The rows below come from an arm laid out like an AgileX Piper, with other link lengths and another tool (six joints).
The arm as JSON. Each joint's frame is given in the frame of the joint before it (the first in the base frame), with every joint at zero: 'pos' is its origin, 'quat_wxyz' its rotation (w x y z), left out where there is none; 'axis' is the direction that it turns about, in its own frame. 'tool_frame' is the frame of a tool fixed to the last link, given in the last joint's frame.
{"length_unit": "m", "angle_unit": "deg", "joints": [
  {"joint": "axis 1", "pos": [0.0, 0.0, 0.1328], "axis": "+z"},
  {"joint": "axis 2", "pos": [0.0, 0.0, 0.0], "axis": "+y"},
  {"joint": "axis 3", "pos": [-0.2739, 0.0, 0.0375], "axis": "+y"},
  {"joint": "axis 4", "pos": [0.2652, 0.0, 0.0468], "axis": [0.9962, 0.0, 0.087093]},
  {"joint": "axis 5", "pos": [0.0, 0.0, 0.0], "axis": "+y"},
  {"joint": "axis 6", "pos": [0.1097, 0.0, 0.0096], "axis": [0.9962, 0.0, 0.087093]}
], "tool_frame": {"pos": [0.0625, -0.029, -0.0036], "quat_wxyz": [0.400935, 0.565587, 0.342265, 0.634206]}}
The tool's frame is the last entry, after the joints.
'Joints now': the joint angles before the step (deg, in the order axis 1, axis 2, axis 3, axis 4, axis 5, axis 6). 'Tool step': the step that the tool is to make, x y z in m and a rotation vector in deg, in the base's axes. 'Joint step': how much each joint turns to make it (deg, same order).
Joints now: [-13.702, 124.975, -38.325, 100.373, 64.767, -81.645]
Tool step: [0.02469, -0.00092, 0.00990, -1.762, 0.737, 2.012]
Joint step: [1.498, -1.267, -6.390, -4.754, -2.832, 8.573]
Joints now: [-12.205, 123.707, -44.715, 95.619, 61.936, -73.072]
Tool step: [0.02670, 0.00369, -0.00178, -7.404, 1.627, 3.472]
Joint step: [4.091, -0.001, -8.067, -7.072, -7.650, 9.512]
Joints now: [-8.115, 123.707, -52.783, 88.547, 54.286, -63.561]
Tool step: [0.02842, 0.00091, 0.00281, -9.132, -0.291, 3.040]
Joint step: [3.906, 0.001, -8.015, -9.817, -7.615, 9.870]
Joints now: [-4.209, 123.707, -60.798, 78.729, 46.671, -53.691]
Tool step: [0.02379, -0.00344, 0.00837, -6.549, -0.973, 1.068]
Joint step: [2.119, 0.057, -6.269, -9.318, -4.353, 9.001]
